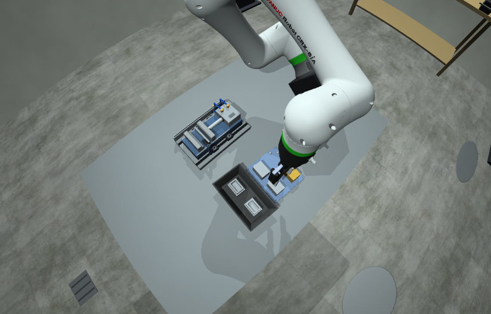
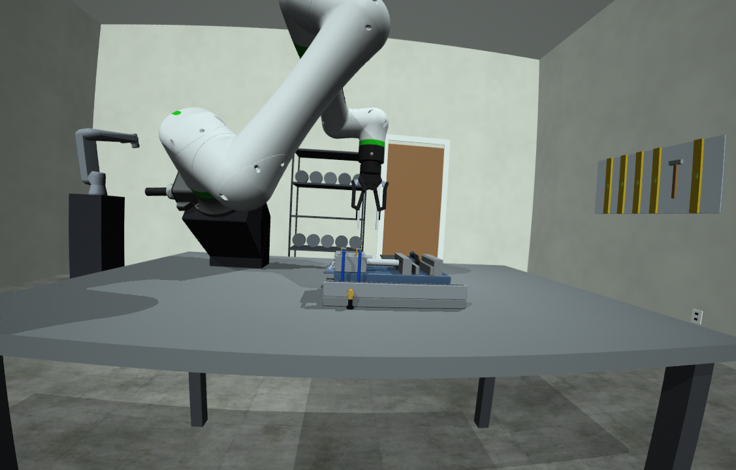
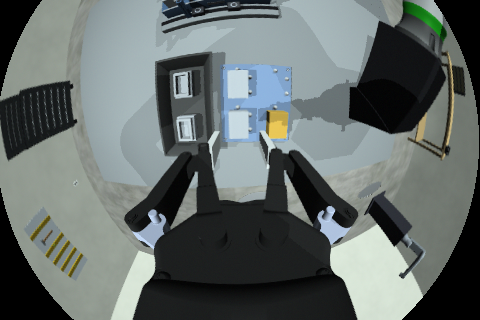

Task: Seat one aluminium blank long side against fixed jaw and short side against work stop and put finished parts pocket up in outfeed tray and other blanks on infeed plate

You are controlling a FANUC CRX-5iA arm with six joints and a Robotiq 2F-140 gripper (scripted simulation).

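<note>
My hand is 14 cm above the aluminium blank. From my hand the other things lie so: brass blank (14 cm below, 9 cm behind, 1 cm to the left); then vise (36 cm to the right, 13 cm below, 1 cm ahead).
</note>
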